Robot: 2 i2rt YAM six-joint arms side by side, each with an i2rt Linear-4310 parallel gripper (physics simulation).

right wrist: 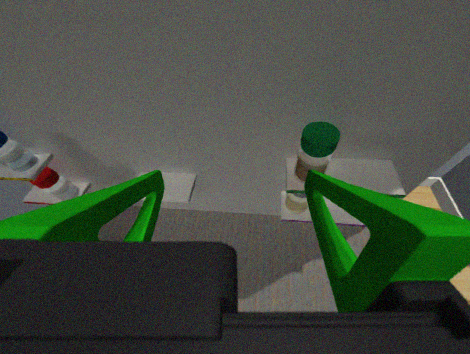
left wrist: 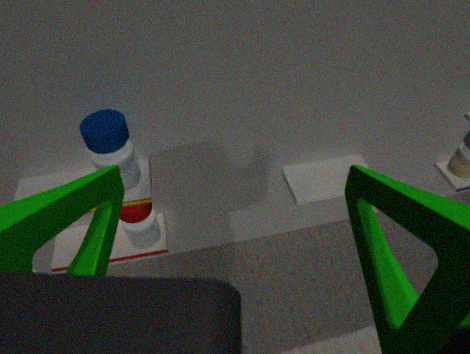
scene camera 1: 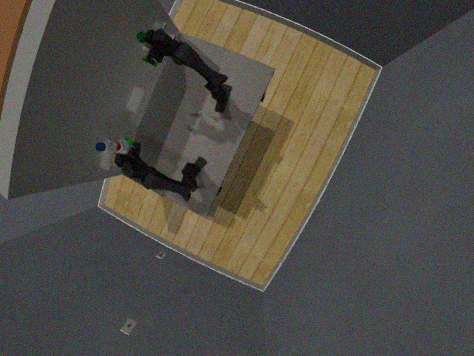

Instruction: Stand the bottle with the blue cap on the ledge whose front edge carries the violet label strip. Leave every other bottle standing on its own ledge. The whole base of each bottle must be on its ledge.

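Seen in the pictures: left gripper, fingertip midpoint: [left wrist: 234, 178] [scene camera 1: 120, 145]; right gripper, fingertip midpoint: [right wrist: 234, 178] [scene camera 1: 146, 50]; left arm's base, link origin: [scene camera 1: 195, 169]; right arm's base, link origin: [scene camera 1: 223, 98].
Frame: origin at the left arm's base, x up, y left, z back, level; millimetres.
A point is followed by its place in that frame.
Observation:
The blue-capped bottle [scene camera 1: 101, 146] {z -476, x 405, y 149 mm} [left wrist: 105, 131] {z -474, x 405, y 152 mm} stands upright on the ledge with the yellow strip [left wrist: 30, 190] {z -470, x 300, y 298 mm} [right wrist: 42, 161] {z -511, x 300, y 133 mm}. The ledge with the violet strip [left wrist: 444, 167] [right wrist: 300, 217] {z -615, x 160, y -512 mm} carries a small cream bottle [left wrist: 457, 166] {z -635, x 189, y -471 mm} [right wrist: 296, 202] {z -622, x 216, y -493 mm}. My left gripper [left wrist: 234, 178] {z -280, x 539, y 2 mm} is open and empty; the blue-capped bottle shows beyond its left-hand finger in the left wrist view. My right gripper [right wrist: 234, 178] {z -459, x 523, y -444 mm} is open and empty; its right-hand finger partly hides the violet-strip ledge in the right wrist view.
A red-capped bottle [left wrist: 136, 213] {z -462, x 260, y 145 mm} [right wrist: 46, 178] {z -482, x 263, y 131 mm} stands on the red-strip ledge [left wrist: 70, 245] {z -462, x 160, y 289 mm} below the yellow one. A green-capped bottle [scene camera 1: 141, 36] {z -639, x 405, y -501 mm} [right wrist: 320, 139] {z -632, x 405, y -503 mm} stands on a ledge [right wrist: 370, 172] {z -677, x 300, y -609 mm} above the violet one. A plain ledge [scene camera 1: 135, 99] {z -561, x 230, y -169 mm} [left wrist: 320, 179] {z -559, x 230, y -147 mm} [right wrist: 179, 187] {z -574, x 230, y -215 mm} lies between.

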